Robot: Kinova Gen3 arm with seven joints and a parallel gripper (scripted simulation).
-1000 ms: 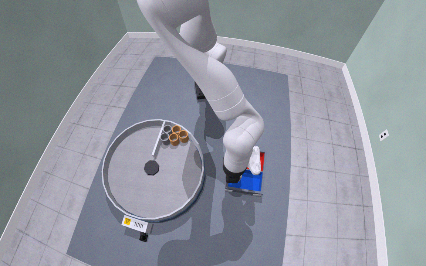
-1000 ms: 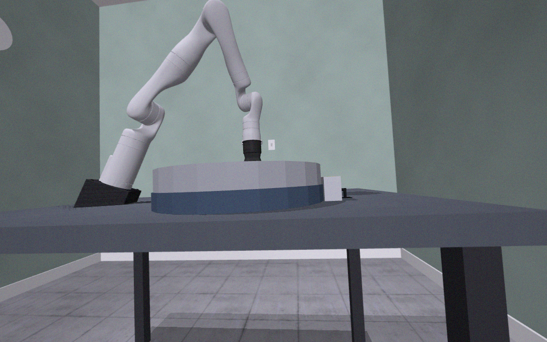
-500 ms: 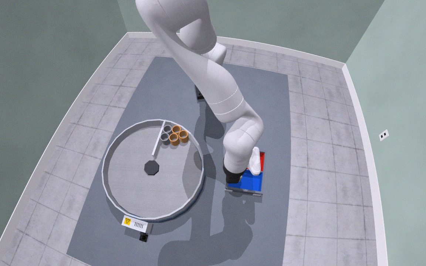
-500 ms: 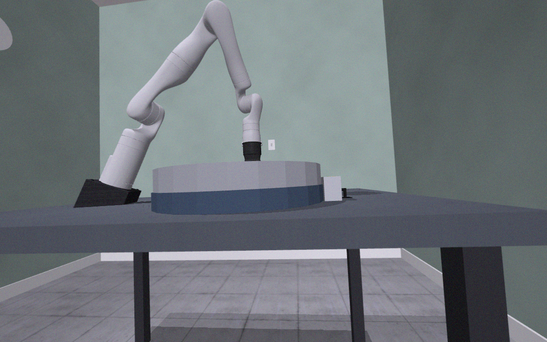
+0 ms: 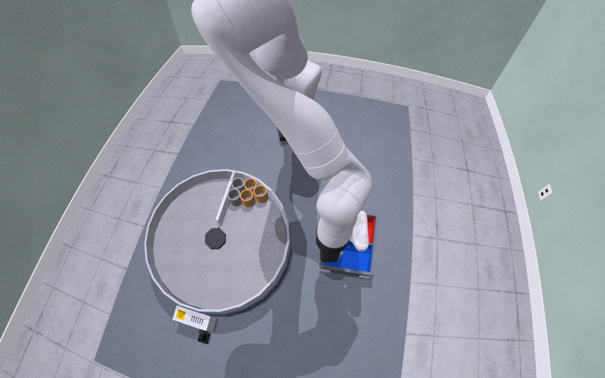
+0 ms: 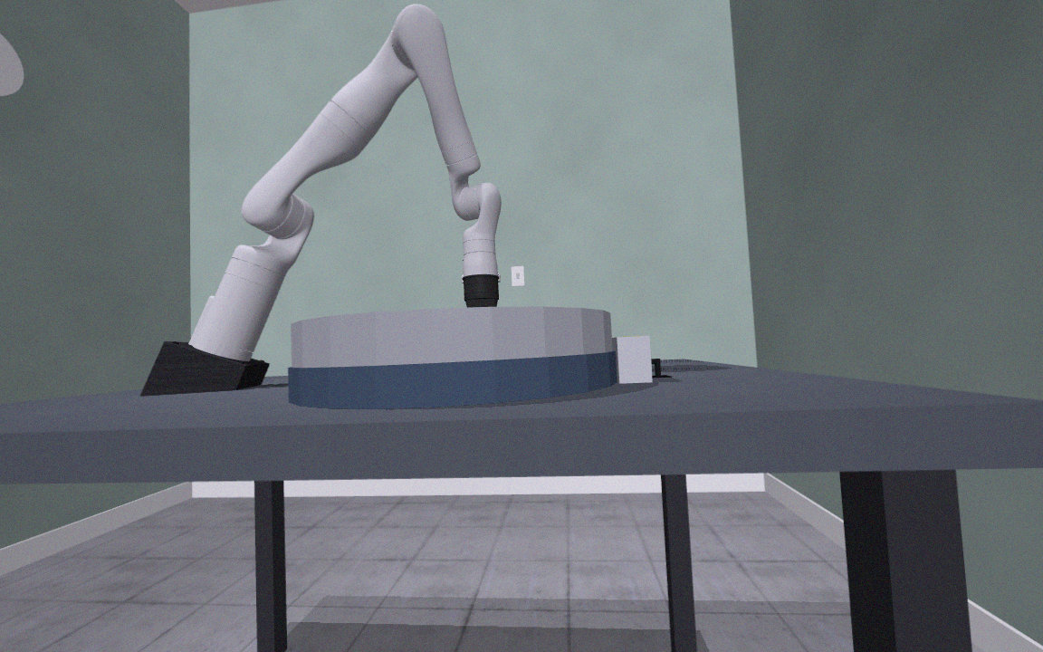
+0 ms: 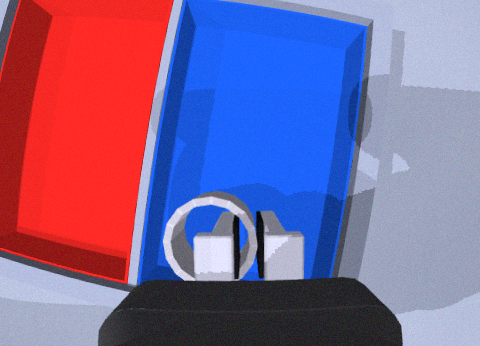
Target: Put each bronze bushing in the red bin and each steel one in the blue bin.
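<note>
My hand is 5 cm past the grey tray, 3 cm to the right of it and 2 cm above it. Also, from my hand: turntable (6 cm ahead, 33 cm to the right, 1 cm above).
</note>
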